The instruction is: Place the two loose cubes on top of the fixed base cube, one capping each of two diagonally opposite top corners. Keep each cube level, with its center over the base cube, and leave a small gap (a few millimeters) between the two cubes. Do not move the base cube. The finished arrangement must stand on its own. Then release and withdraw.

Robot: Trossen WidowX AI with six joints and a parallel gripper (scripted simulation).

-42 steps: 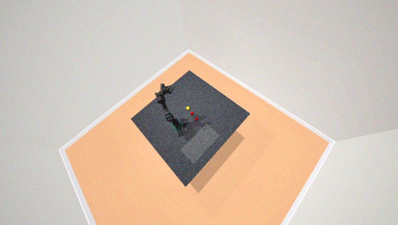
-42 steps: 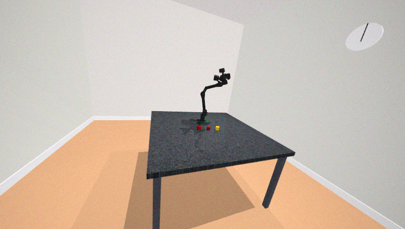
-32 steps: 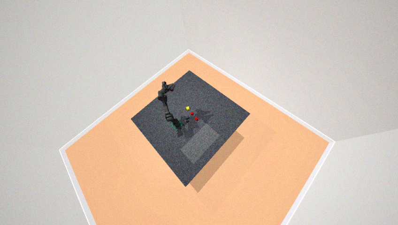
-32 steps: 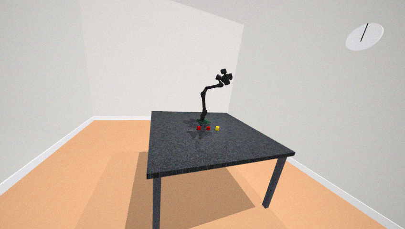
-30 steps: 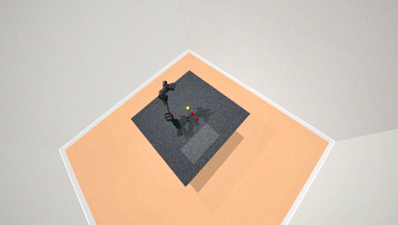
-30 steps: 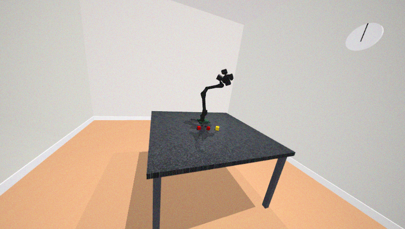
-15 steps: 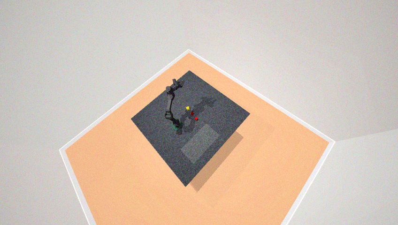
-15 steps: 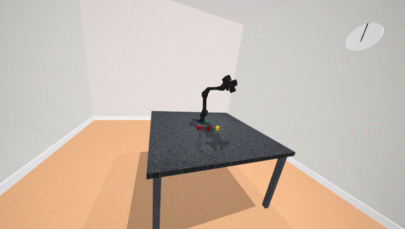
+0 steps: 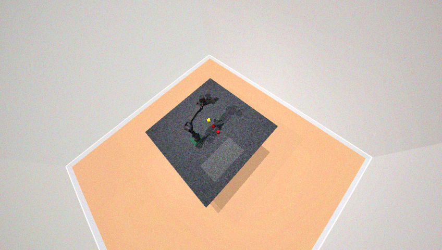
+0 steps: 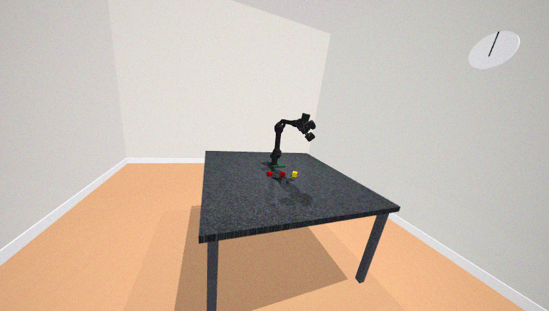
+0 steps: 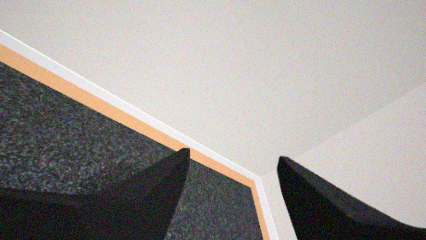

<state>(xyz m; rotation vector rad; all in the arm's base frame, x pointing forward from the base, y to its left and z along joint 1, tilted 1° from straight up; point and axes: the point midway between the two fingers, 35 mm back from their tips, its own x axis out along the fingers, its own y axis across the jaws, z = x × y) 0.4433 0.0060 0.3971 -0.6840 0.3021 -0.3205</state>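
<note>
The yellow cube lies 39 cm below my gripper tip, 18 cm behind it and 8 cm to the left of it.
</note>
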